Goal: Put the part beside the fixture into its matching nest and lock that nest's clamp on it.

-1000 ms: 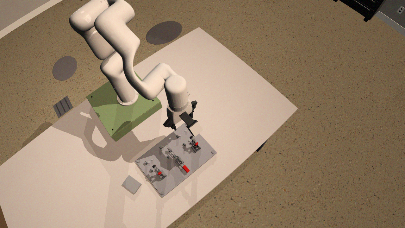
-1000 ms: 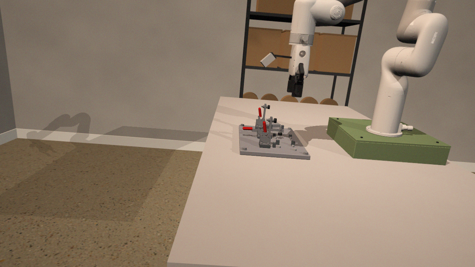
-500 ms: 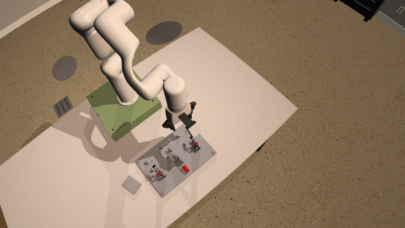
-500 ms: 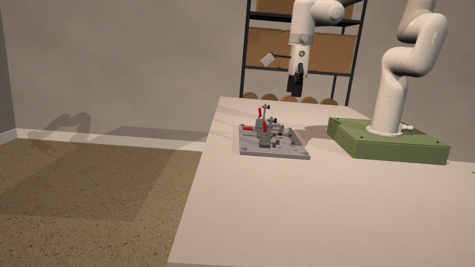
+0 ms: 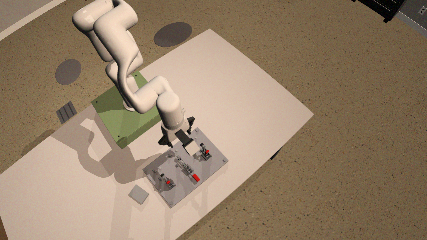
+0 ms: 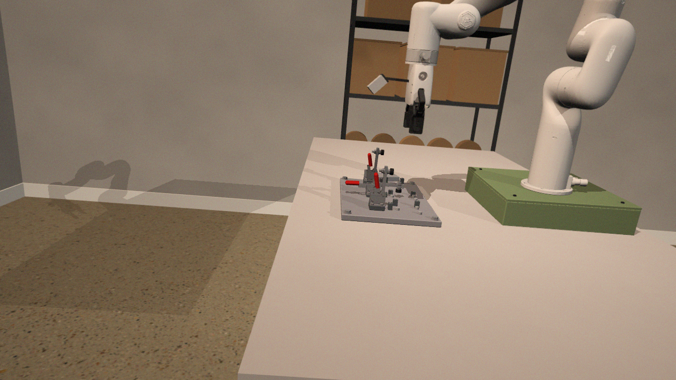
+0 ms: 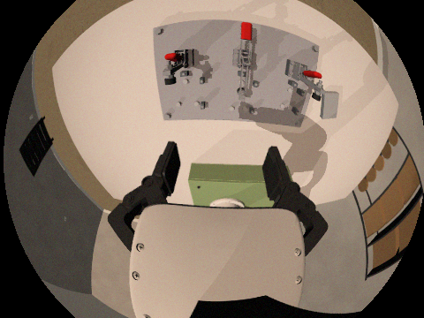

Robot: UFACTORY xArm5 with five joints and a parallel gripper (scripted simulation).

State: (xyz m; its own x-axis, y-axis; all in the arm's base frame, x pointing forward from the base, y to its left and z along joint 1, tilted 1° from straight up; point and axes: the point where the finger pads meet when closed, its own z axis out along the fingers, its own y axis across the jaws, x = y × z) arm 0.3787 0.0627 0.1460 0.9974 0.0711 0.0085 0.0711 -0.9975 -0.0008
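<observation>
The grey block lies 4 cm ahead of my hand, 30 cm to the right of it and 21 cm below it. From my hand the other things lie so: grey fixture plate (5 cm ahead, 3 cm to the right, 21 cm below).
</observation>
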